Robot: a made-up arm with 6 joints.
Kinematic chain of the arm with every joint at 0, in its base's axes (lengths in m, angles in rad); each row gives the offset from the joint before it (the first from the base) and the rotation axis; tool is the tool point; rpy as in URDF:
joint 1: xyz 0 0 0.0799 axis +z
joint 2: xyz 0 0 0 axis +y
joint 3: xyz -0.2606 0 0.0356 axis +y
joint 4: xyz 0.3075 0 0.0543 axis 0.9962 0 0.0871
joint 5: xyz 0 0 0 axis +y
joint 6: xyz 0.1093 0 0.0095 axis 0.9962 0 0.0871
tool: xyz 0 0 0 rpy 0 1.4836 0
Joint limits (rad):
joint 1: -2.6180..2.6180
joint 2: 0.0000..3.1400
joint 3: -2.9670..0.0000
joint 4: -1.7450..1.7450
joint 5: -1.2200..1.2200
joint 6: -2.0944..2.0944
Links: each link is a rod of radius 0.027 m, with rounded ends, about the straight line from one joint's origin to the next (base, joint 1, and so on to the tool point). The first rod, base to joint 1, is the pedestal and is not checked.
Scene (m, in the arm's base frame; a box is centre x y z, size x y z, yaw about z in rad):
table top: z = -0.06
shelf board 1: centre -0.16 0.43 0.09 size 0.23 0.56 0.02 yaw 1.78
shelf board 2: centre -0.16 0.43 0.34 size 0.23 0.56 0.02 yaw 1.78
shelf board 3: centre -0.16 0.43 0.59 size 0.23 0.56 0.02 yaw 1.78
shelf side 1: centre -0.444 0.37 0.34 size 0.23 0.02 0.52 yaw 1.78
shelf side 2: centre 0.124 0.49 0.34 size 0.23 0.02 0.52 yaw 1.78
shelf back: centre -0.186 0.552 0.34 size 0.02 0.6 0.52 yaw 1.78
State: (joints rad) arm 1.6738 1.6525 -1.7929 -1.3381 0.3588 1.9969
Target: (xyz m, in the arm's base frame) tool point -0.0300 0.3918 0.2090
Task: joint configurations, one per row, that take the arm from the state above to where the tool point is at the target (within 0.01 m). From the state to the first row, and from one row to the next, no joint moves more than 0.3 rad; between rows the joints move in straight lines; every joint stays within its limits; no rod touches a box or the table.
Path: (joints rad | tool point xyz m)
1: 1.6763 1.4310 -1.6016 -1.3017 0.4450 1.9969 | 0.0041 0.3943 0.4617
2: 1.6789 1.2095 -1.4102 -1.2654 0.5311 1.9969 | 0.0174 0.3309 0.4616
3: 1.6814 0.9880 -1.2189 -1.2290 0.6173 1.9969 | 0.0303 0.2698 0.4480
4: 1.7377 0.9632 -1.0093 -1.1847 0.6749 1.9969 | 0.0172 0.2802 0.3684
5: 1.7940 0.9384 -0.7997 -1.1405 0.7325 1.9969 | 0.0061 0.2747 0.2876
6: 1.8503 0.9135 -0.5901 -1.0962 0.7900 1.9969 | -0.0008 0.2541 0.2090
7: 1.8157 1.1868 -0.8034 -1.1578 0.6621 1.9969 | -0.0166 0.3213 0.2190
8: 1.7812 1.4601 -1.0167 -1.2194 0.5341 1.9969 | -0.0300 0.3918 0.2090

